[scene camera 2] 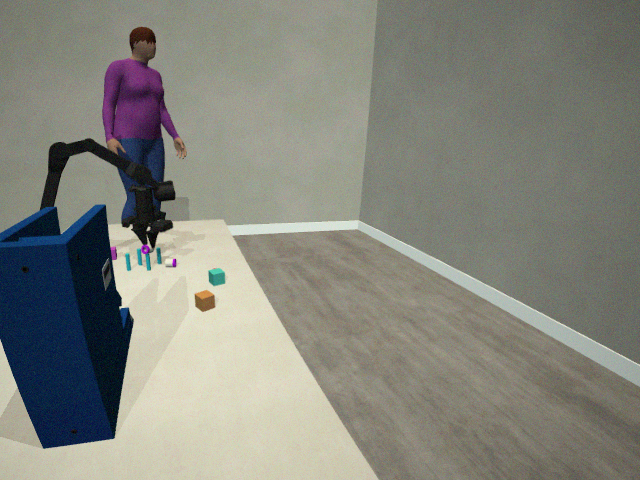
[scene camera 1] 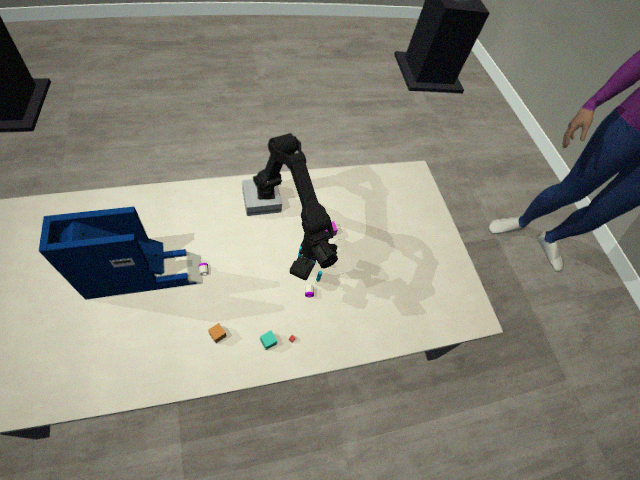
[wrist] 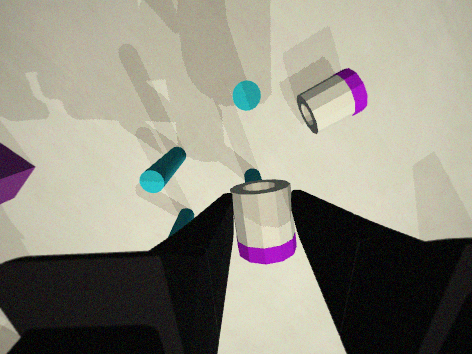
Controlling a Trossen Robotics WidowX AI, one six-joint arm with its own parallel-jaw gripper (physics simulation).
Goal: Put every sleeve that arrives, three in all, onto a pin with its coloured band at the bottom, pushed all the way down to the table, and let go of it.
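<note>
My gripper [wrist: 261,200] [scene camera 1: 303,270] [scene camera 2: 149,242] is shut on a white sleeve [wrist: 264,221] with a purple band. The band sits at the end nearer the lower edge of the wrist view, and it also shows at the fingertips in scene camera 2 [scene camera 2: 145,249]. The gripper hangs just above several upright teal pins [wrist: 246,95] [wrist: 161,170] [scene camera 2: 148,261] [scene camera 1: 319,275]. One pin [wrist: 252,174] is half hidden right behind the held sleeve. A second sleeve [wrist: 333,100] [scene camera 1: 310,292] [scene camera 2: 170,262] lies on its side beside the pins. A third sleeve [scene camera 1: 203,269] lies at the blue feeder's outlet.
The blue feeder [scene camera 1: 109,252] [scene camera 2: 94,305] stands at the table's left. An orange cube [scene camera 1: 217,332] [scene camera 2: 205,300], a teal cube [scene camera 1: 269,339] [scene camera 2: 216,276], a small red cube [scene camera 1: 292,338] and a purple cube [scene camera 1: 333,228] [scene camera 2: 113,252] lie about. A person [scene camera 2: 137,110] stands beyond the table.
</note>
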